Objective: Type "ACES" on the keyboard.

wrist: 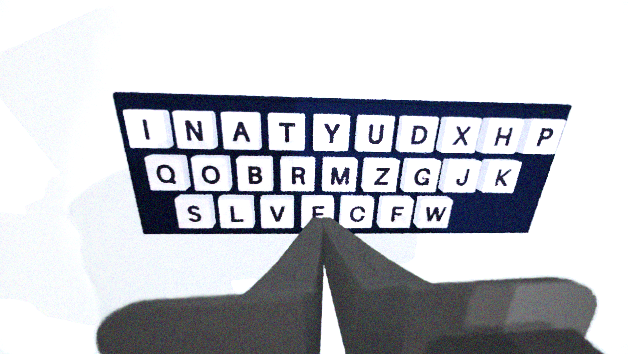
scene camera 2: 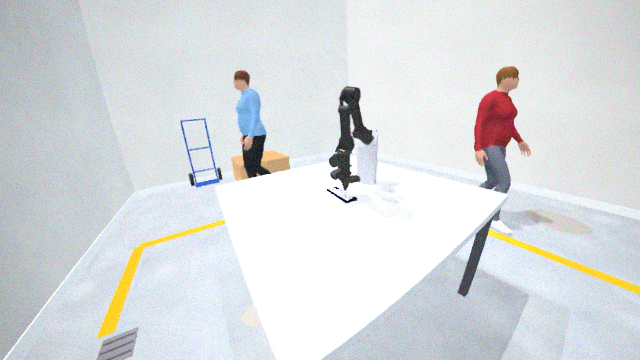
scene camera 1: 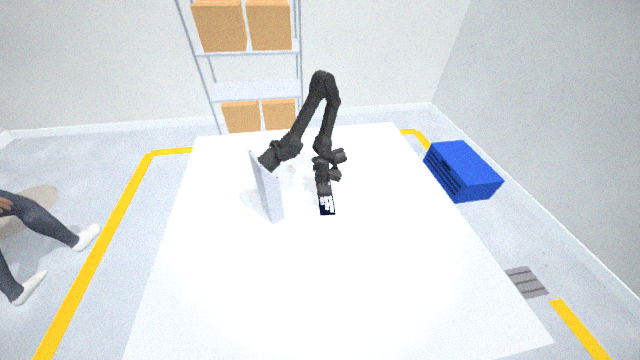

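Seen in the pictures: gripper, between the fingertips: (wrist: 320,226) (scene camera 2: 345,190); arm's base, origin of its link: (scene camera 2: 367,138) (scene camera 1: 264,165).
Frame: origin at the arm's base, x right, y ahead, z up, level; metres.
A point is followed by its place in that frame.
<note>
A dark blue keyboard (scene camera 1: 327,212) @(x -0.052, y 0.238, z -0.272 m) (scene camera 2: 353,200) @(x -0.239, y 0.166, z -0.277 m) (wrist: 490,212) @(x -0.062, y 0.214, z -0.272 m) with white letter keys lies on the table. In the wrist view the A key (wrist: 241,131) @(x -0.196, y 0.211, z -0.267 m) is in the top row, third from the left. The bottom row holds the S key (wrist: 195,212) @(x -0.206, y 0.166, z -0.267 m) at its left end, the E key (wrist: 316,204) @(x -0.153, y 0.189, z -0.267 m) and, just right of it, the C key (wrist: 356,212) @(x -0.132, y 0.192, z -0.267 m). My gripper (wrist: 320,226) @(x -0.150, y 0.185, z -0.254 m) (scene camera 1: 324,193) @(x -0.150, y 0.185, z -0.254 m) (scene camera 2: 345,188) @(x -0.150, y 0.185, z -0.254 m) is shut and empty. Its tips cover the lower part of the E key; whether they touch it I cannot tell.
A white upright panel (scene camera 1: 270,192) @(x 0.052, y 0.034, z -0.083 m) (scene camera 2: 367,162) @(x -0.027, y 0.010, z -0.140 m) stands on the table (scene camera 1: 320,290) @(x 0.275, y 0.286, z -0.283 m) (scene camera 2: 320,260) @(x -0.628, y 0.399, z -0.283 m) beside the arm's base. A person in red (scene camera 2: 495,120) is near the table, and a person in blue (scene camera 2: 250,112) stands behind it. A blue box (scene camera 1: 465,170) is on the floor.
</note>
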